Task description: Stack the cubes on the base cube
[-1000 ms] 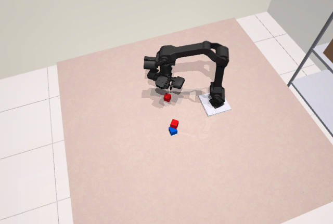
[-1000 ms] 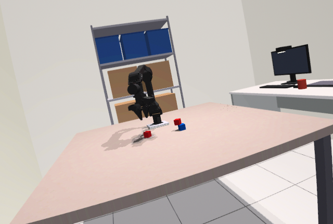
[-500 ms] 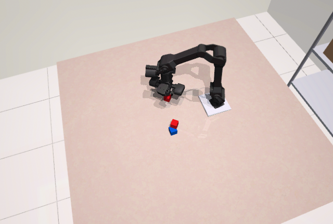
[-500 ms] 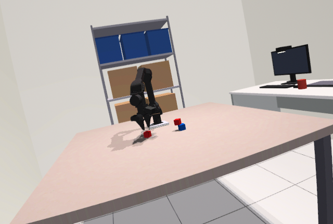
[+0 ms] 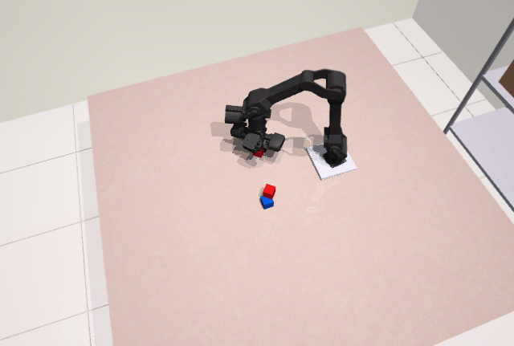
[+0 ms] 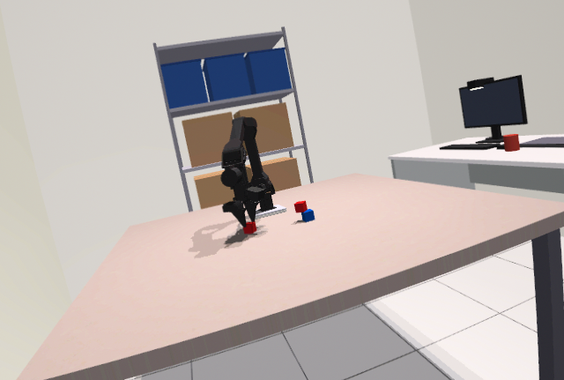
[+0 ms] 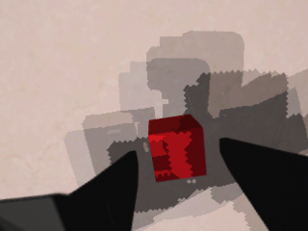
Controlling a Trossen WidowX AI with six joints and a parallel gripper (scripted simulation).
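My gripper tip is 7 cm short of the blue base cube, 20 cm to the right of it and 1 cm above it.
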